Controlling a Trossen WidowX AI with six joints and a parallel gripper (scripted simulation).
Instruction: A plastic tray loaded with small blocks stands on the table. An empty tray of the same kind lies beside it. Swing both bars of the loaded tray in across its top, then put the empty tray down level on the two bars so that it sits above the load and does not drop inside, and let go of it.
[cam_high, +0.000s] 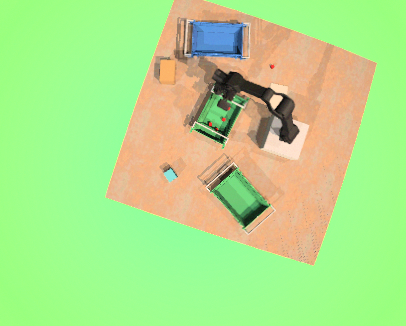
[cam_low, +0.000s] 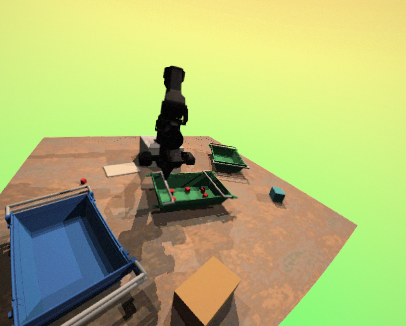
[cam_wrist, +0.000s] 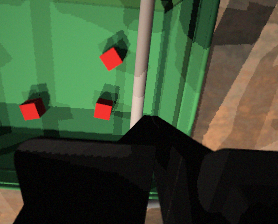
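Right now the green tray is 15 cm behind my gripper tip, 53 cm to the left of it and 4 cm below it. Also, from my gripper tip: beige flat plate (28 cm behind, 7 cm to the right, 8 cm below); orange box (36 cm ahead, 10 cm to the right, 6 cm below); red block (23 cm behind, 24 cm to the right, 8 cm below).
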